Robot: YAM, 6 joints.
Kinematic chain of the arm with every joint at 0, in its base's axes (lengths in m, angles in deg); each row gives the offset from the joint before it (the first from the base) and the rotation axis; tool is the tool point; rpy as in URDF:
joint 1: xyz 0 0 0.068 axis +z
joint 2: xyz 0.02 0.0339 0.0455 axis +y
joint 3: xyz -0.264 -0.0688 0 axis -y
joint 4: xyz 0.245 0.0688 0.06 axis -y
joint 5: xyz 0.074 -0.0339 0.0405 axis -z
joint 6: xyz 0.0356 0 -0.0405 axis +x
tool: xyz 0 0 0 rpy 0 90 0
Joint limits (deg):
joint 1: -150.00..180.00
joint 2: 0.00..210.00
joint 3: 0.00..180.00
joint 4: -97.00..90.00
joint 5: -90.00..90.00
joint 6: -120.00..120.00
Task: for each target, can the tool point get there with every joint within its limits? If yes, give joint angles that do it. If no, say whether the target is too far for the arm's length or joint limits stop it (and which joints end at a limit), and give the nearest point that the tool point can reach.
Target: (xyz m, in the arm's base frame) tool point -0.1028 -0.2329 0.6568
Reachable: yes | joints -116.85 100.80 156.33 -28.84 -22.27 70.12
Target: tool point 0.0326 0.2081 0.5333
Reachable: yes | joints -104.01 16.50 97.91 -17.59 31.72 9.05
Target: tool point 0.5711 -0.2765 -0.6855
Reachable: no: too far | nearest point 0.3869 -0.1873 -0.3317 | short by 0.409 m
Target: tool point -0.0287 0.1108 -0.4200
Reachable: no: joint limits stop it (at a limit: joint 2) | nearest point -0.0336 0.1297 -0.3617 | short by 0.061 m
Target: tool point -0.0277 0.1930 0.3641
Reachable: yes | joints 95.10 51.35 56.63 -25.82 -17.01 -52.54
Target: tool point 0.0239 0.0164 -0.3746
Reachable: no: joint limits stop it (at a limit: joint 2) | nearest point 0.0484 0.0332 -0.3265 | short by 0.057 m
